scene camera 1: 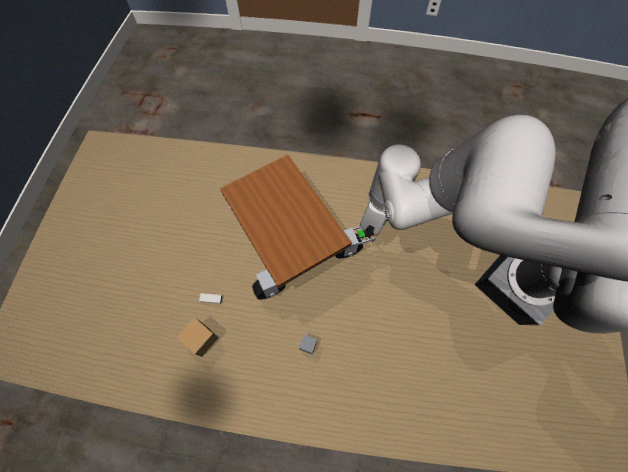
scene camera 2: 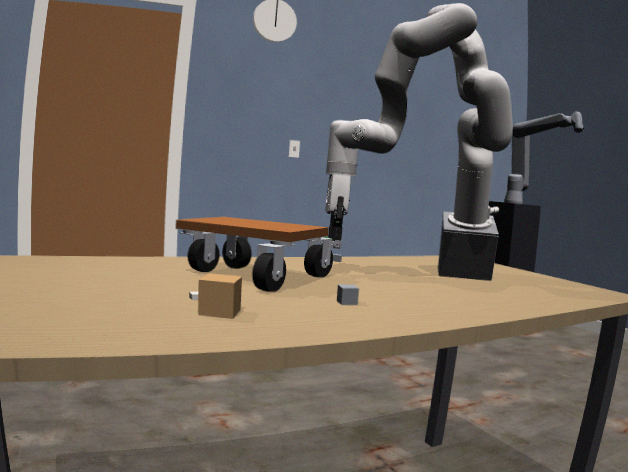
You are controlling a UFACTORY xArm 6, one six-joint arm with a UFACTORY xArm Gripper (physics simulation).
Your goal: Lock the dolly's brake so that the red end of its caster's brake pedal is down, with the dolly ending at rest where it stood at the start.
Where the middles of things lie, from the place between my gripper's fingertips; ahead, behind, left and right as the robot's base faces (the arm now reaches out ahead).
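For the dolly point(scene camera 1: 291, 229), my hand is 20 mm above it, 20 mm to the right of it and 190 mm short of it. Going by their middles, the dolly is the nearest to my hand of the things named here. The orange-brown block point(scene camera 2: 219, 295) is 50 mm below my hand, and I find it 330 mm to the left of that hand and 370 mm ahead of it.
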